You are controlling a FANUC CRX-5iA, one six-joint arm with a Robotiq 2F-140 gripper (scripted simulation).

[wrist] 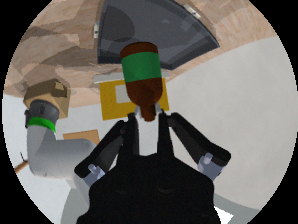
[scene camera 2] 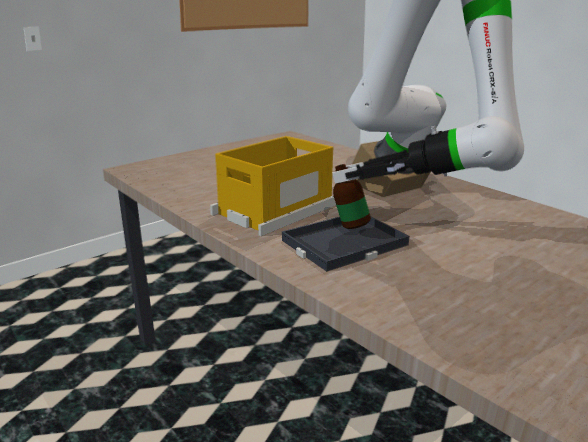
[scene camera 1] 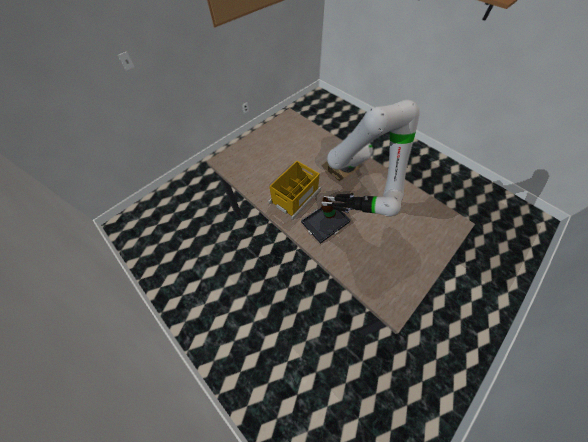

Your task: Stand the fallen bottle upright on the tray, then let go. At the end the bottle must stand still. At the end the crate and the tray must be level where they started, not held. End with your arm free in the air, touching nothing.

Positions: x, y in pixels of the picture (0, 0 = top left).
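Yellow crate: visible in scene camera 1, scene camera 2 and the wrist view (115, 103). Same spot on the crate: (scene camera 2: 279, 188) and (scene camera 1: 298, 202).
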